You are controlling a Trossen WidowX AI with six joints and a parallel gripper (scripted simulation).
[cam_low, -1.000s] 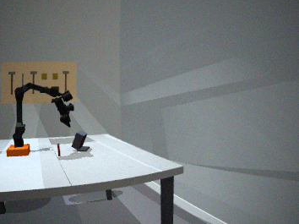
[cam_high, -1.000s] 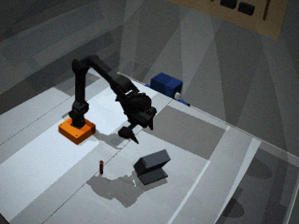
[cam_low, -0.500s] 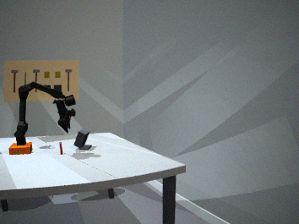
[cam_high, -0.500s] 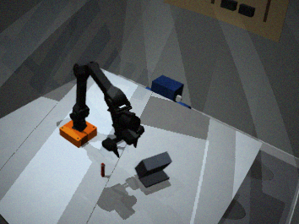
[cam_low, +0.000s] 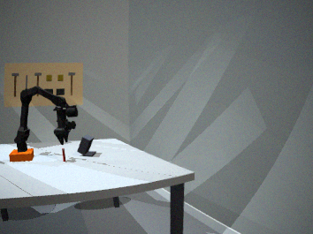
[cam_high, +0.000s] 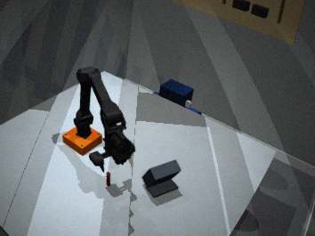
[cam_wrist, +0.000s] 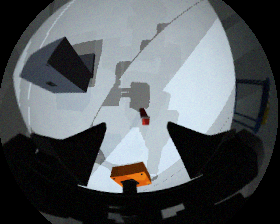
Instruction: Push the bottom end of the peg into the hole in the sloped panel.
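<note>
Now: gripper tip 1 cm past the thin red peg, 1 cm to the left of it and 5 cm above it. From my gripper tip the other things lie so: sloped grey-blue panel 18 cm ahead, 11 cm to the left, 4 cm below.
</note>
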